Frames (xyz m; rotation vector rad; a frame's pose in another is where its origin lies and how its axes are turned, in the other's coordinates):
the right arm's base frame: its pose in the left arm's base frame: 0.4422 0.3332 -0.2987 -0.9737 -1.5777 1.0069
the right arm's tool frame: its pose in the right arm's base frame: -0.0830 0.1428 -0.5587 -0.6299 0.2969 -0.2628
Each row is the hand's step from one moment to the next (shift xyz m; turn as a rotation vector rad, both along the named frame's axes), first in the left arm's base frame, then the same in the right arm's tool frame.
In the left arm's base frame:
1: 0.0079 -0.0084 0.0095 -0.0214 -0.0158 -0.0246
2: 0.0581 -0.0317 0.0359 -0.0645 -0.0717 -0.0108
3: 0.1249 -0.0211 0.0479 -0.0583 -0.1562 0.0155
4: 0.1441 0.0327 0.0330 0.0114 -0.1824 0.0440
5: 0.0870 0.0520 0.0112 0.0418 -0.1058 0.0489
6: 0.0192 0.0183 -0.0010 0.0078 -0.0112 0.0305
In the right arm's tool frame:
1: -0.0008 -0.0044 -0.0142 -0.0271 -0.0075 0.0228
2: -0.0039 0.0018 -0.0752 -0.0609 -0.0708 0.0262
3: 0.0101 0.0437 -0.1278 -0.1106 -0.1231 -0.0255
4: 0.0422 0.0911 -0.1133 -0.1151 -0.1068 -0.1034
5: 0.0452 0.0757 -0.0512 -0.0531 -0.0524 -0.0988
6: 0.0131 0.0220 -0.0068 0.0101 -0.0180 -0.0263

